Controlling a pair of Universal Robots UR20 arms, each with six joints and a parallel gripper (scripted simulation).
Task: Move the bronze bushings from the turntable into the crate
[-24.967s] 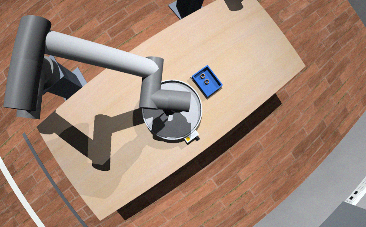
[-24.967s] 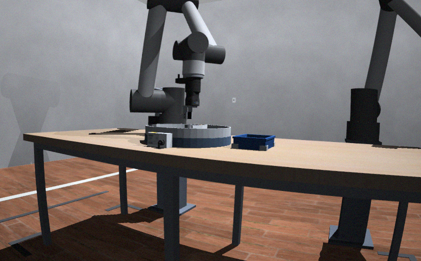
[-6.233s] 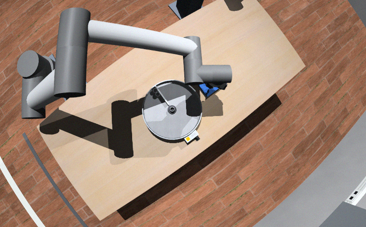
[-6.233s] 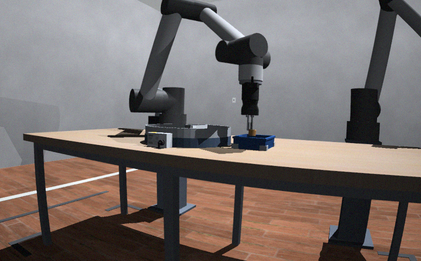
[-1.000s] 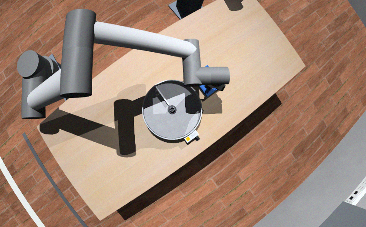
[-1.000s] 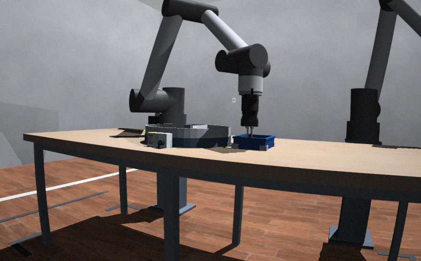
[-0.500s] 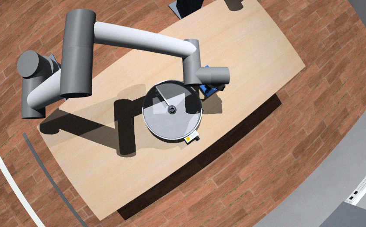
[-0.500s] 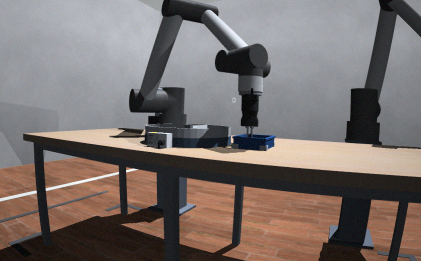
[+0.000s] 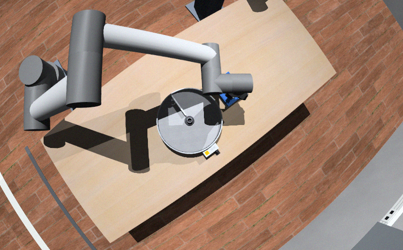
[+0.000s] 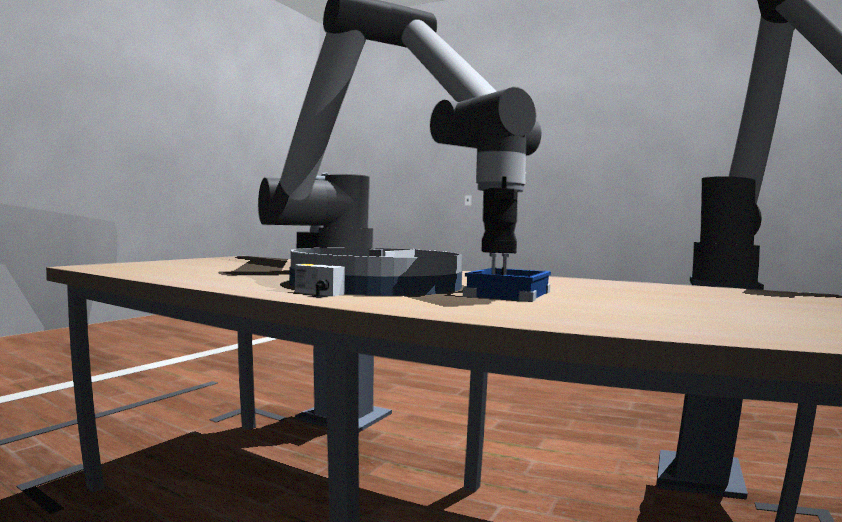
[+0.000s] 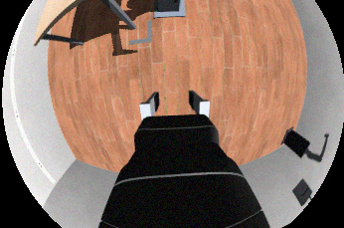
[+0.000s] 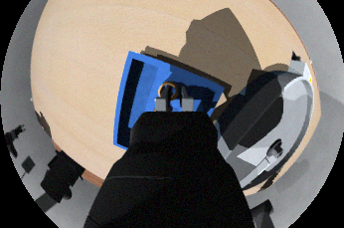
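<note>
Now: right hand 50 mm past the blue crate, 10 mm to the right of it and 20 mm above it. The rest, counted from my right hand: turntable (40 mm behind, 320 mm to the right, 10 mm above).
</note>
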